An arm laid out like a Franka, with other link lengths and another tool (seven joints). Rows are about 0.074 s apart.
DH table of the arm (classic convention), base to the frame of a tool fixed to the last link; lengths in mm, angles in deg. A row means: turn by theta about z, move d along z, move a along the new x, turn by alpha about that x. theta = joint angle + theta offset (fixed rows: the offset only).
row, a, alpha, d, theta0
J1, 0, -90, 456.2, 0
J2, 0, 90, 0, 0
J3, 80.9, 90, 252.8, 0
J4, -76.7, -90, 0, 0
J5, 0, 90, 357.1, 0
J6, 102.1, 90, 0, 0
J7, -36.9, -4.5, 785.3, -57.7
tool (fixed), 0, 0, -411, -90
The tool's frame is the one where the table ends.
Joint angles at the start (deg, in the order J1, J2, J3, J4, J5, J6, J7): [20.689, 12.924, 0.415, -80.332, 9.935, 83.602, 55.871]
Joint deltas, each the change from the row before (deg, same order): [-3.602, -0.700, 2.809, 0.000, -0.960, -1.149, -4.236]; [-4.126, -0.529, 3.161, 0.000, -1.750, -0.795, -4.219]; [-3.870, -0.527, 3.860, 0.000, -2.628, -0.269, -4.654]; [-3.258, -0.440, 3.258, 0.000, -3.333, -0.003, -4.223]
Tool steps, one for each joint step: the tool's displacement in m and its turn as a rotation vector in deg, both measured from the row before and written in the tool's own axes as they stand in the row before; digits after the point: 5 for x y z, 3 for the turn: [-0.01461, -0.00915, -0.00561, 0.039, -0.220, -3.521]; [-0.02105, -0.00845, -0.00415, -0.051, -0.947, -3.177]; [-0.01923, -0.00720, -0.00353, -0.280, -1.959, -4.375]; [-0.02372, -0.00783, -0.00263, -0.014, -2.825, -3.812]
